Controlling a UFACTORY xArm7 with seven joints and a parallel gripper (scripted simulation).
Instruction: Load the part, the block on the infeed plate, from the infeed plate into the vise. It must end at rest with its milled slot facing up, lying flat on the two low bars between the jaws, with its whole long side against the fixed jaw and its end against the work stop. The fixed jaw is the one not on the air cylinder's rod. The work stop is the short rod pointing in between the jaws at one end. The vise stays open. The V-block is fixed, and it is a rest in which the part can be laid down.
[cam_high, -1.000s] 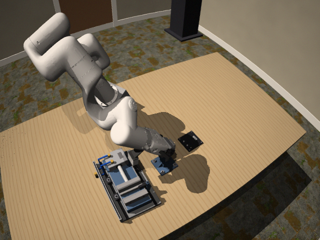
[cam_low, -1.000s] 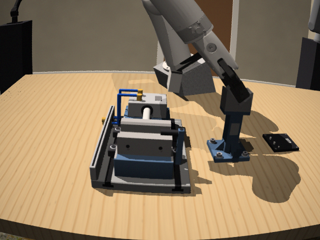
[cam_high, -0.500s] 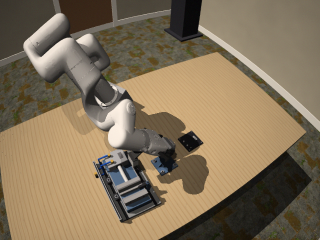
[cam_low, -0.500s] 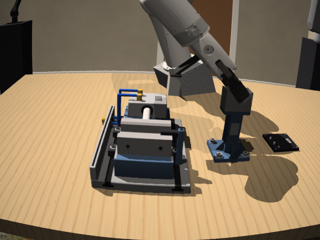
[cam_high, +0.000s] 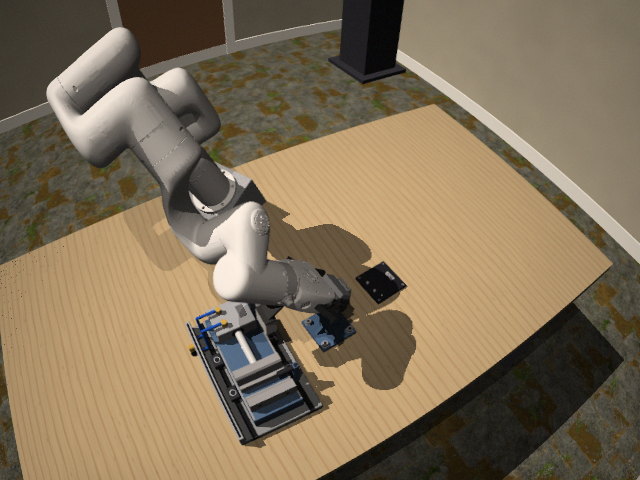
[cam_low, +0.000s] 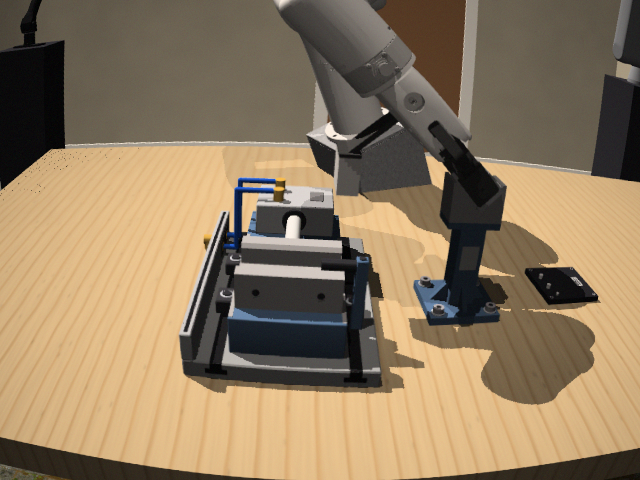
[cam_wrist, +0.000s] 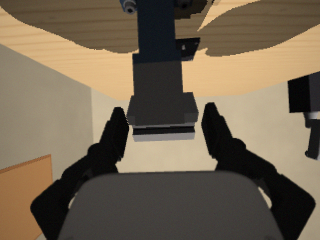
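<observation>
The part is right at my hand. The rest, counted from my hand: blue base (1 cm to the left, 16 cm below); then blue work stop post (8 cm ahead, 13 cm to the right, 10 cm below); then blue stand (1 cm to the left, 10 cm below).
</observation>
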